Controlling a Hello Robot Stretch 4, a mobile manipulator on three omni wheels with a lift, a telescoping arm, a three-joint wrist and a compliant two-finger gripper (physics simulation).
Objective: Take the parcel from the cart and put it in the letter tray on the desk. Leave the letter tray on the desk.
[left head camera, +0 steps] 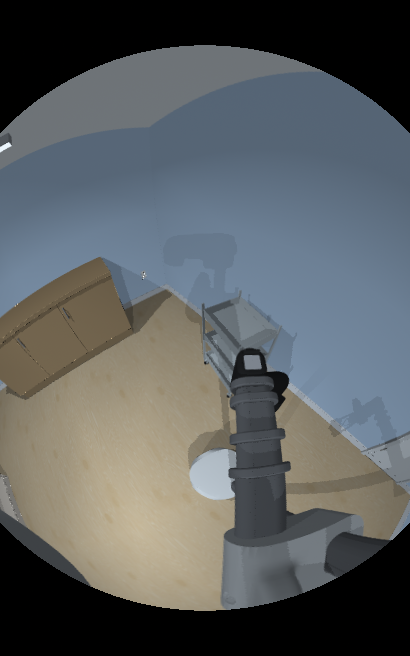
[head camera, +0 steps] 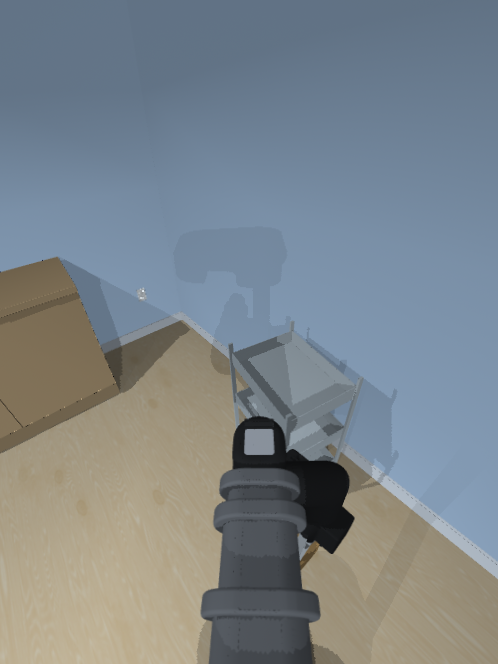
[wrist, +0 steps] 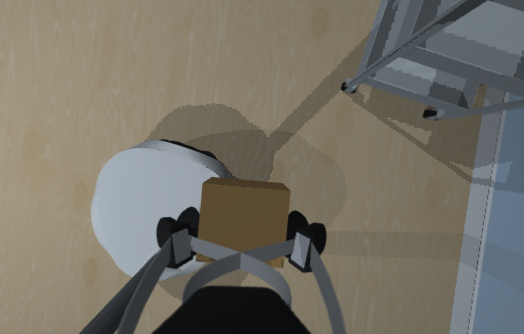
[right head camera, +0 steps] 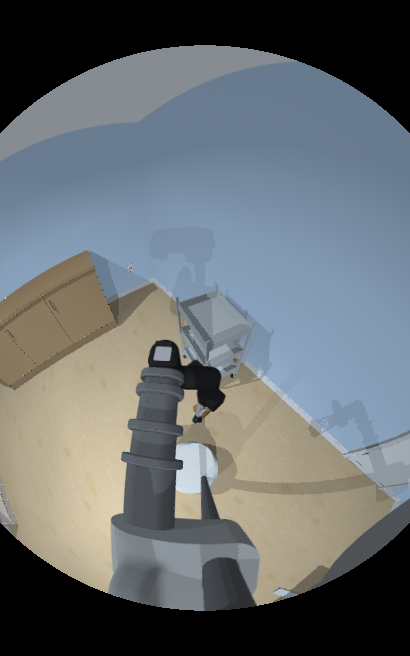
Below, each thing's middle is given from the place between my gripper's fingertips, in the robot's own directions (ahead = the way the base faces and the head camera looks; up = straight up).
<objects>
My hand is 1 cm short of the brown parcel (wrist: 242, 215), 1 cm to the right of it and 3 cm below it.
</objects>
